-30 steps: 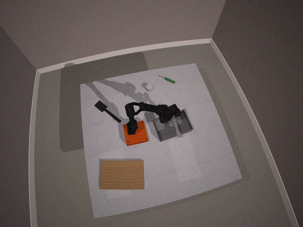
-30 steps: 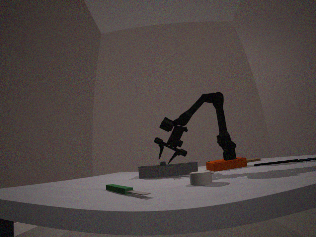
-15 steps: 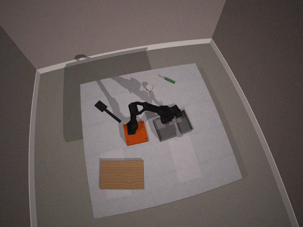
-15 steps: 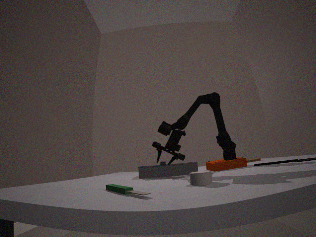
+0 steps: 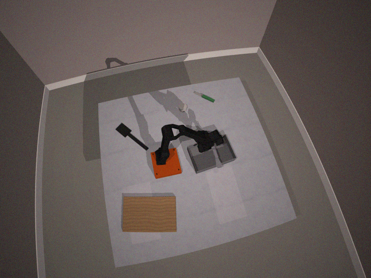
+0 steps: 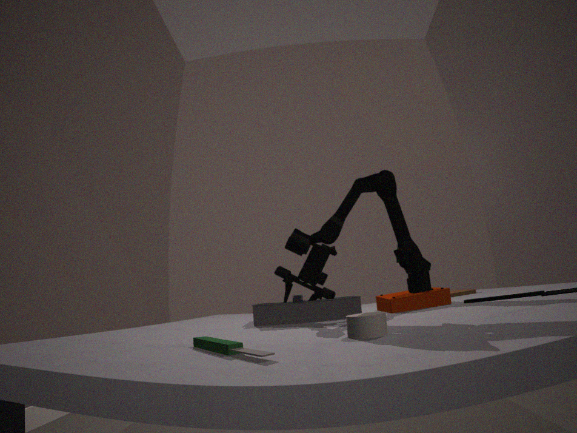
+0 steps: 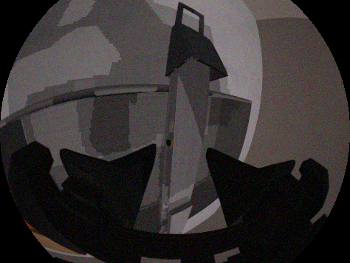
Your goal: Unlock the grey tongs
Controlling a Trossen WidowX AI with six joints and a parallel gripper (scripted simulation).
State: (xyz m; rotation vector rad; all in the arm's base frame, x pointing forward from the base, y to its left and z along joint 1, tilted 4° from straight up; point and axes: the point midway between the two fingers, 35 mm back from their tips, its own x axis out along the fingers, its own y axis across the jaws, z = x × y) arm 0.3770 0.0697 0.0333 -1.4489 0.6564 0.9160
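My gripper tip is now 5 cm to the left of the roasting tin, 3 cm past it and 1 cm above it. The rest, counted from my gripper tip: green-handled knife (48 cm to the left, 3 cm below, 1 cm behind); black spatula (62 cm behind, 17 cm to the left, 3 cm below); white cylinder (37 cm to the left, 20 cm behind, 2 cm below).
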